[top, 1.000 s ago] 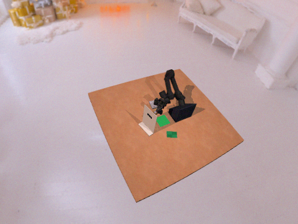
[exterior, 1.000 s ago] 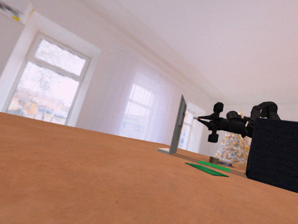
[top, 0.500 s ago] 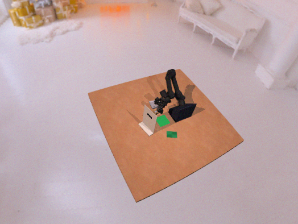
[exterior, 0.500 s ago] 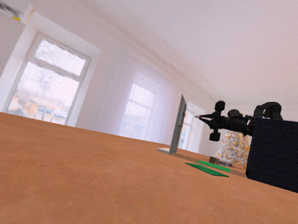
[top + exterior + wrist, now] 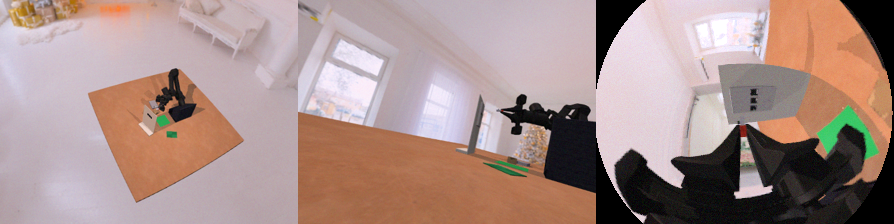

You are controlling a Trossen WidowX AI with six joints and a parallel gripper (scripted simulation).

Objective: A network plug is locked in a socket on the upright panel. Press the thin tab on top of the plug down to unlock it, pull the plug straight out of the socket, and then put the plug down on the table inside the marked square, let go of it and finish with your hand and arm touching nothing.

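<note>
The green marked square lies 9 cm behind my gripper tip, 1 cm to the left of it and 23 cm below it. From my gripper tip the other things lie so: network plug right at my gripper tip; tan block 8 cm behind, 11 cm to the right, 21 cm below; upright panel 10 cm ahead, 1 cm to the left, 11 cm below.
</note>
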